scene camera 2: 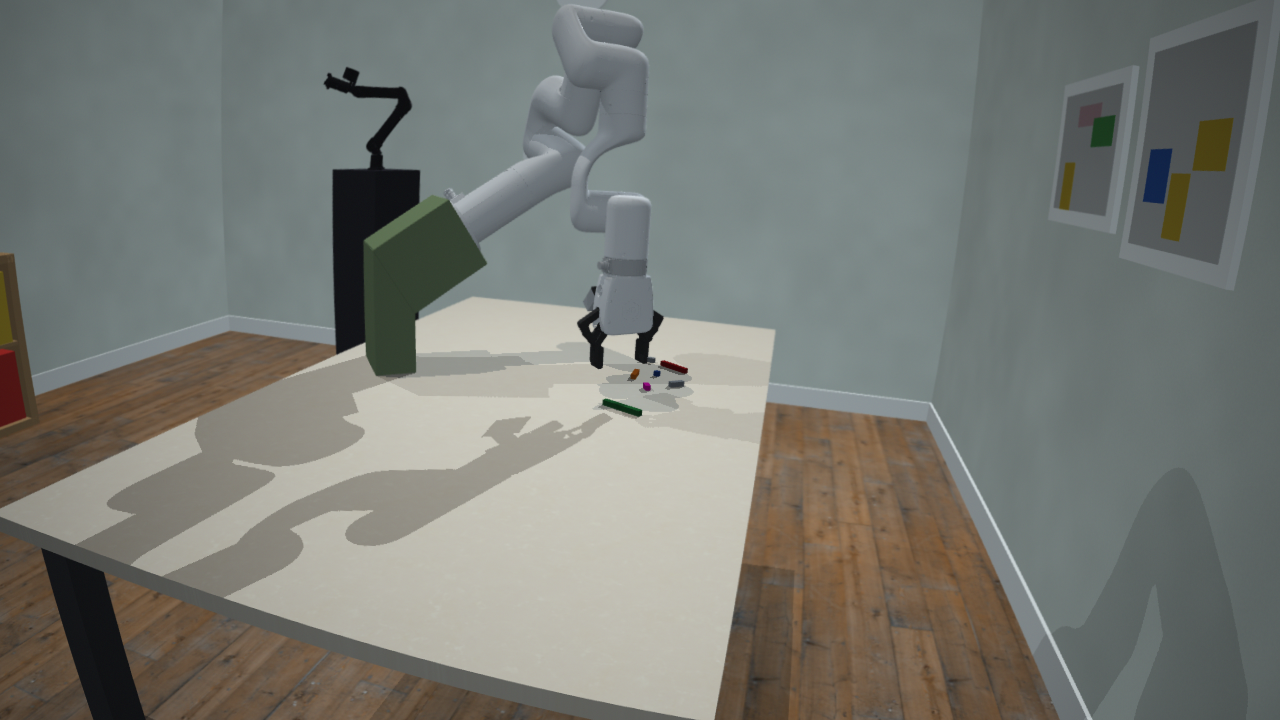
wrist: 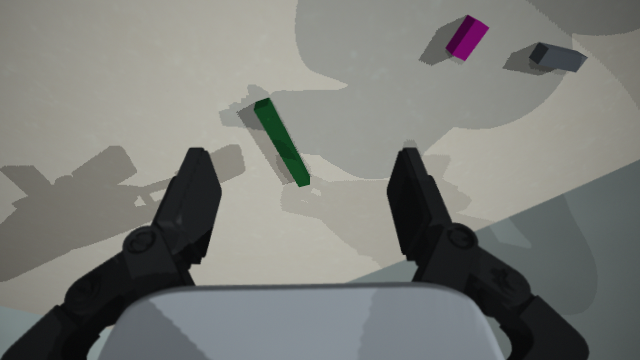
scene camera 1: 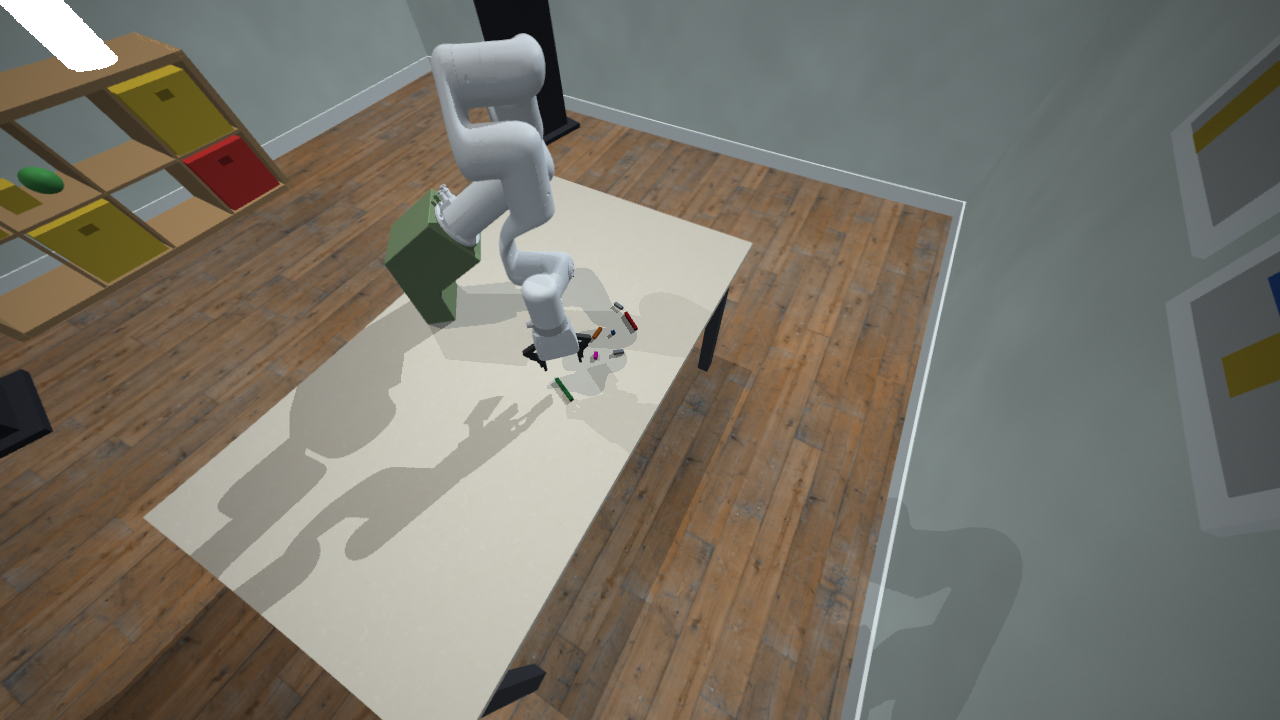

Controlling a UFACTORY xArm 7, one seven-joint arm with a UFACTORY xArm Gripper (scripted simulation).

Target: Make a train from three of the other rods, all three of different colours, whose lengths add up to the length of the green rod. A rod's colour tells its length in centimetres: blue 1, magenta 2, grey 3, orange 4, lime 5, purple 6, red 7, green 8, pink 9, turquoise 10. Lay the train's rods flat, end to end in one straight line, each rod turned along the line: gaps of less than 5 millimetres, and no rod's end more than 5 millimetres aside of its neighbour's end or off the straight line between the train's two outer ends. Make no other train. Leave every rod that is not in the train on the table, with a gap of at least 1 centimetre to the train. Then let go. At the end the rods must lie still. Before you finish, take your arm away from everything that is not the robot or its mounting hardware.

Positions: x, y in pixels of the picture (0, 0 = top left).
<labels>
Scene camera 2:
gripper: 619, 364
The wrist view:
gripper: 304, 169
green rod: 264, 109
grey rod: 544, 54
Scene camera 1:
gripper: 562, 362
</labels>
